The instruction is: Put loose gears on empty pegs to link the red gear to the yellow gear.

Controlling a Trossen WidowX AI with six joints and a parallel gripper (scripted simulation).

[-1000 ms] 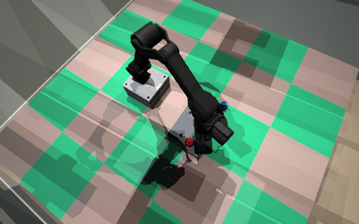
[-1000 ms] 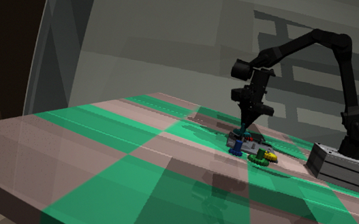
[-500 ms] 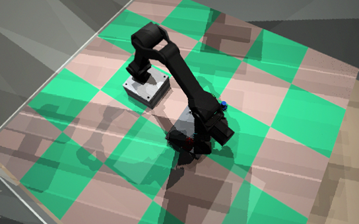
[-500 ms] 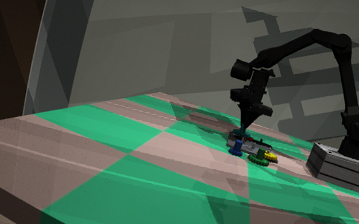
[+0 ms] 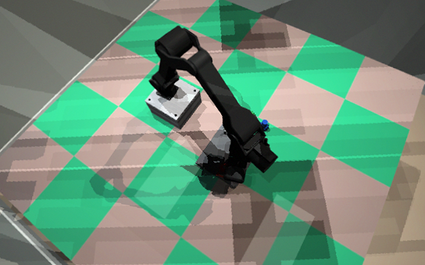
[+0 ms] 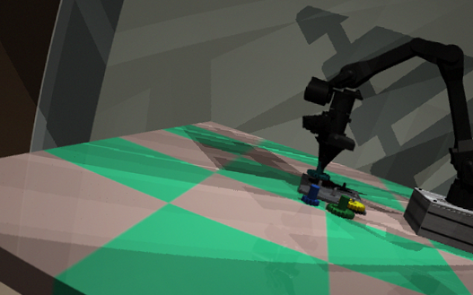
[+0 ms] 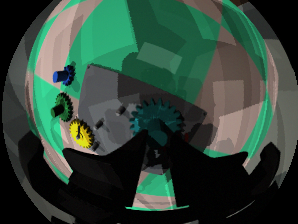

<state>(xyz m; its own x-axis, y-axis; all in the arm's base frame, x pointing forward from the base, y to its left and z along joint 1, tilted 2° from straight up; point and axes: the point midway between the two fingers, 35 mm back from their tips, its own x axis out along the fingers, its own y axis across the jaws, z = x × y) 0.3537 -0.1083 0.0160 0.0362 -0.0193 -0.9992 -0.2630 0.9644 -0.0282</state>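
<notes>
My gripper tip is now 3 cm past the red gear, 4 cm to the left of it and 4 cm above it. The rest, counted from my gripper tip: yellow gear: 8 cm behind, 13 cm to the left, 4 cm below; then blue gear: 2 cm ahead, 18 cm to the left, 4 cm below; then teal gear: 1 cm below.
</notes>
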